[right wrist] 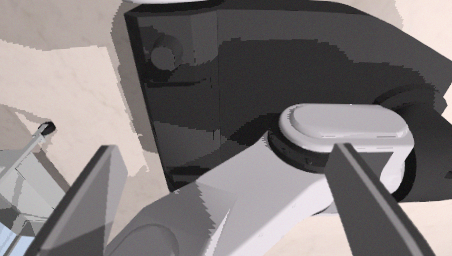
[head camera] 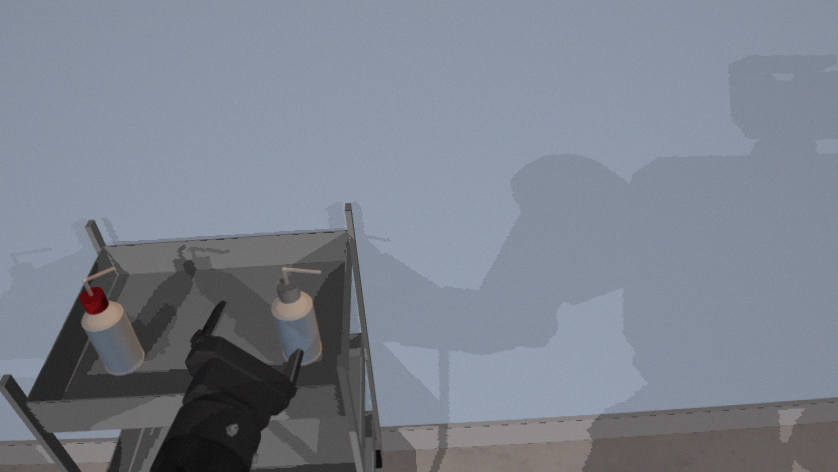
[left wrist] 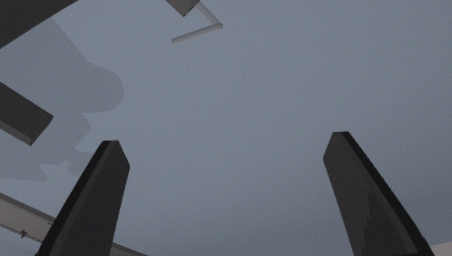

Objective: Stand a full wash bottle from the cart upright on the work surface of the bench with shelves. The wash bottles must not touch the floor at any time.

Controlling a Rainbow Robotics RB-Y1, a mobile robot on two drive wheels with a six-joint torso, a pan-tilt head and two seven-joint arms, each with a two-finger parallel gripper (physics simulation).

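Frame: origin at the robot's base, x ahead, y left, z up, level; centimetres.
Seen in the pictures: left gripper, fingertip midpoint: (head camera: 260, 329) (left wrist: 226, 149); right gripper, fingertip midpoint: (right wrist: 226, 158).
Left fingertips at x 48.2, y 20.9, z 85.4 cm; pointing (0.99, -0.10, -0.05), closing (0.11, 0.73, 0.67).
Note:
Pixels of each thing's top centre, then the offset from my left fingertips to it. "*": a spot on its surface instead.
- wash bottle with a red cap, top centre: (head camera: 88, 274) dx +12.2, dy +27.1, dz -1.7 cm
- cart's top tray at a spot on its surface: (head camera: 105, 415) * dx -1.0, dy +24.8, dz -15.9 cm
- thin bent nozzle at a spot on its surface: (left wrist: 197, 33) * dx +13.1, dy -2.2, dz -2.8 cm
- cart castor at its top centre: (right wrist: 42, 133) dx +2.6, dy -7.7, dz -80.3 cm
A wash bottle with a red cap (head camera: 115, 340) stands at the left of the cart's top tray (head camera: 105, 415) in the head view. A second one with a grey cap (head camera: 297, 328) stands upright at the tray's right; both look bluish inside. A thin bent nozzle (left wrist: 197, 33) shows near the top of the left wrist view. My left gripper (head camera: 260, 328) (left wrist: 226, 149) is open and empty, its fingers pointing over the tray; one fingertip overlaps the grey-capped bottle's lower part in the picture. My right gripper (right wrist: 226, 158) is open and empty, away from the bottles. The bench with shelves does not show.
The cart's corner posts (head camera: 350, 219) (left wrist: 25, 115) rise above the tray's rim. A lower shelf (head camera: 293, 439) lies beneath. A blue-grey wall (head camera: 410, 87) stands behind the cart. In the right wrist view, my dark base (right wrist: 280, 70) and a cart castor (right wrist: 47, 128) are over the pale floor.

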